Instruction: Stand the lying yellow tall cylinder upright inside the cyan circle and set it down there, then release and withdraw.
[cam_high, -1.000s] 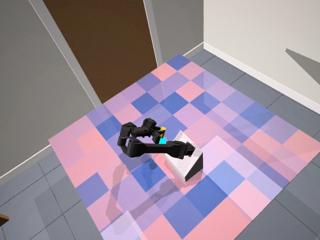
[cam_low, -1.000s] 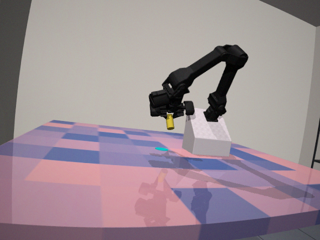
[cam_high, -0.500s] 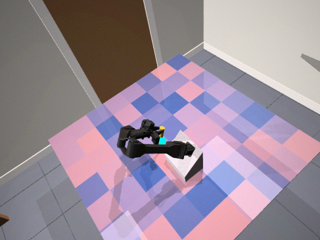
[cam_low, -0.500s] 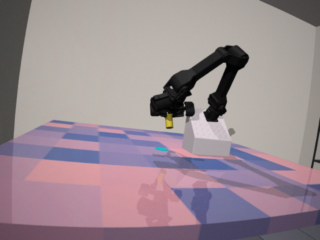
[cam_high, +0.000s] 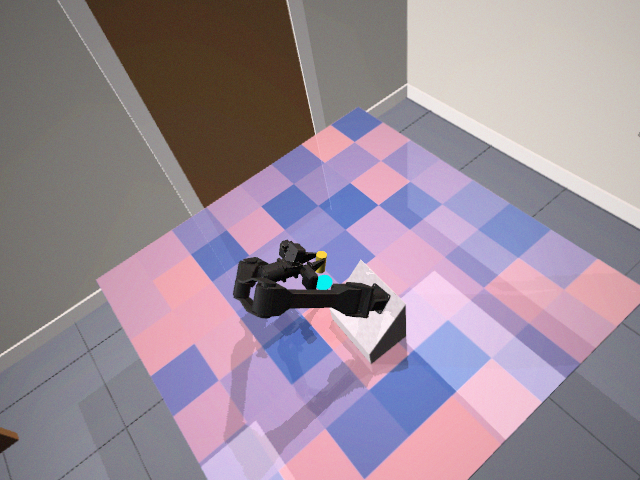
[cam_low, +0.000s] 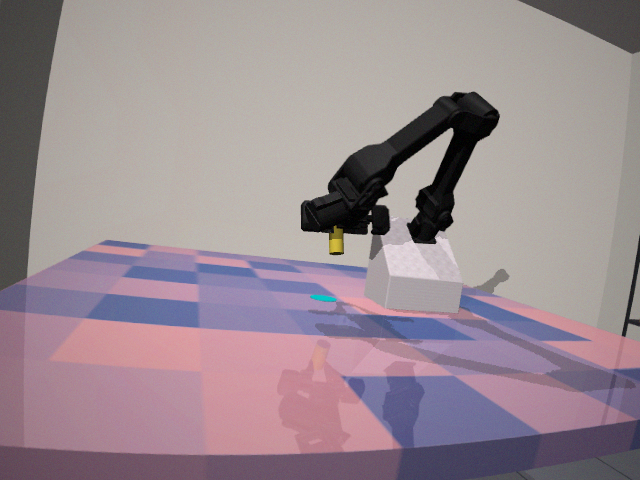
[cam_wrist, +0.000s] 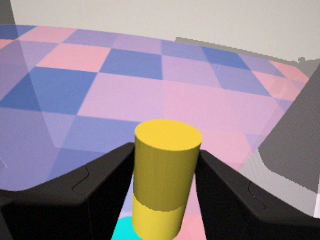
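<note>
Now: the cyan circle 10 mm ahead of my gripper tip, 10 mm to the left of it and 160 mm below it. From my gripper tip the other things lie so: yellow tall cylinder 10 mm to the left, 20 mm below.
</note>
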